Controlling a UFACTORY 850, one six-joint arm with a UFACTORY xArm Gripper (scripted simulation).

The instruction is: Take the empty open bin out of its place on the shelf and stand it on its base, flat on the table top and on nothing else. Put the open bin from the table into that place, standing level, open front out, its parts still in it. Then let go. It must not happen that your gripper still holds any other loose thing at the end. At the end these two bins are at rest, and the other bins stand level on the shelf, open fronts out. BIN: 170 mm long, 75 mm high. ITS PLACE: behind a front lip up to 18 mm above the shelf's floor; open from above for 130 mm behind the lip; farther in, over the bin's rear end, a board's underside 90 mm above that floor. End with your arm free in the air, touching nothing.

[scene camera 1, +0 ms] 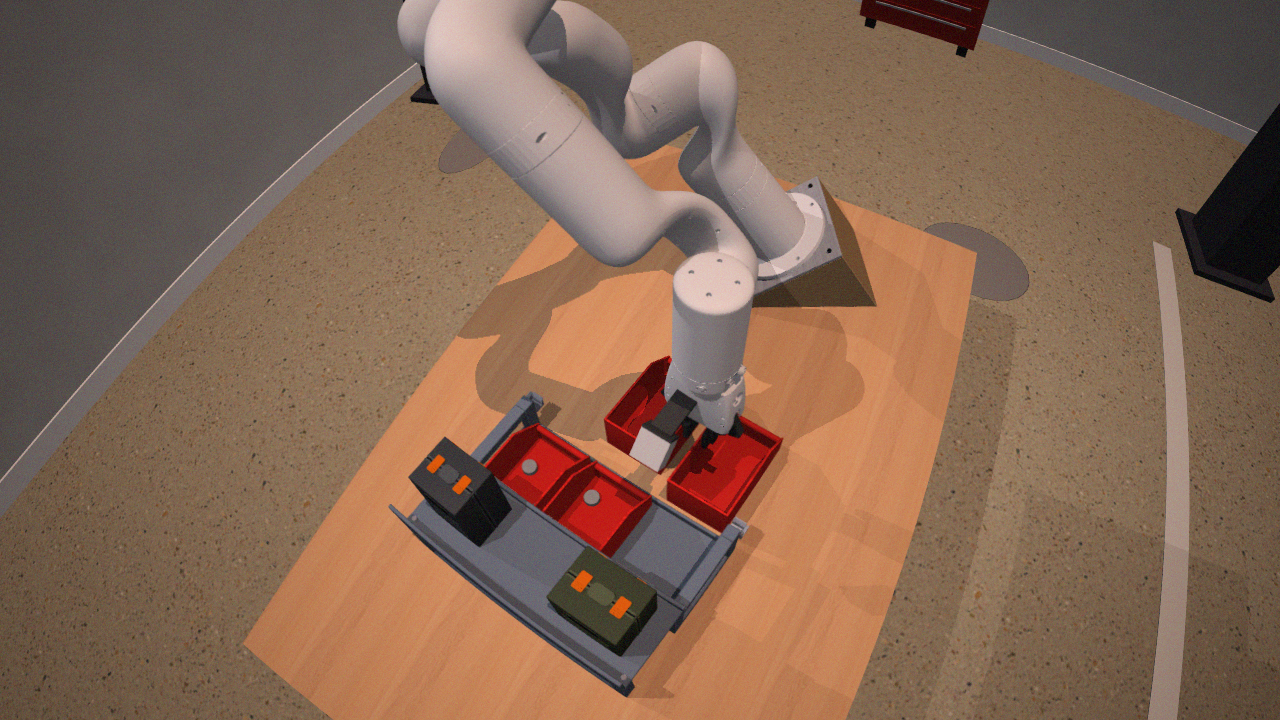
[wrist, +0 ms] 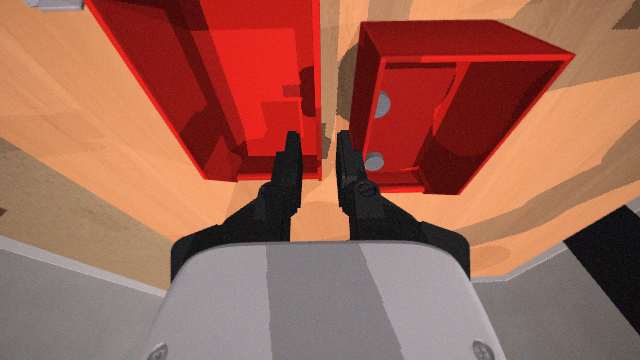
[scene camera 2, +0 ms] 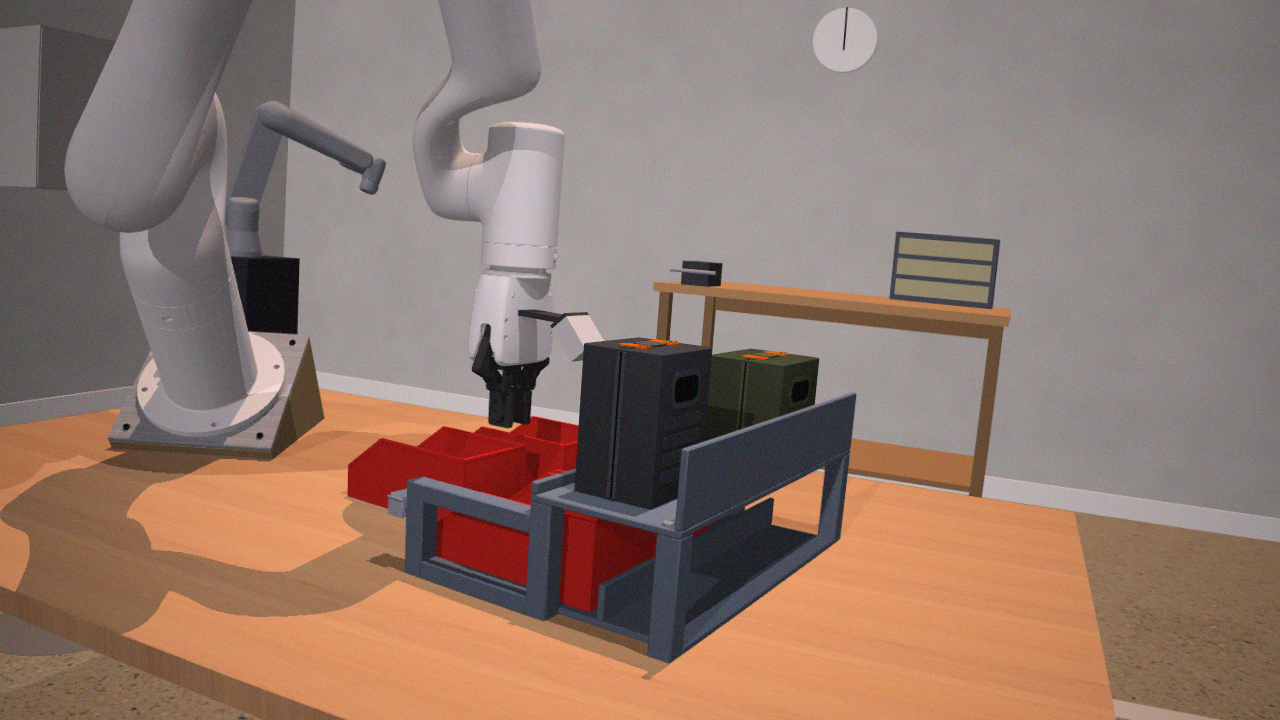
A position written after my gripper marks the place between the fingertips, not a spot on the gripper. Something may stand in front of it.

Observation:
In view: my gripper [scene camera 2: 509,424], a bin [scene camera 1: 724,474], a bin [scene camera 2: 386,466] and a bin [scene camera 1: 594,524].
My gripper is seen too in scene camera 1 [scene camera 1: 699,435] and in the wrist view [wrist: 318,148].

